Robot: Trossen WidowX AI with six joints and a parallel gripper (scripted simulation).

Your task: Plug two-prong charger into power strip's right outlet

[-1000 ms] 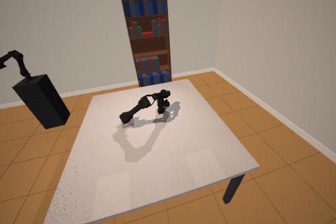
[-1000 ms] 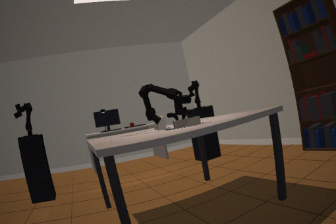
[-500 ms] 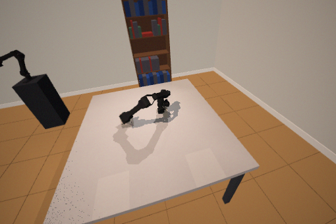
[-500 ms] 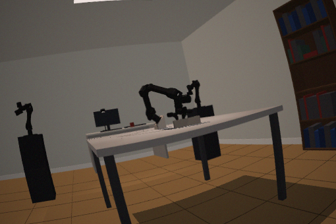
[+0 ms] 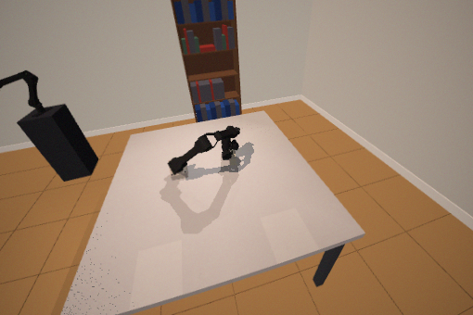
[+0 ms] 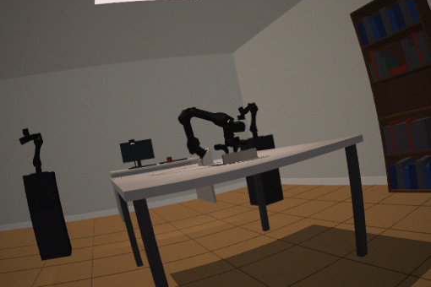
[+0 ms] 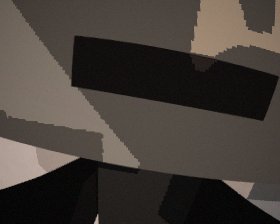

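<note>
My gripper tip is now 2 cm short of the two-prong charger and 1 cm below it.
</note>
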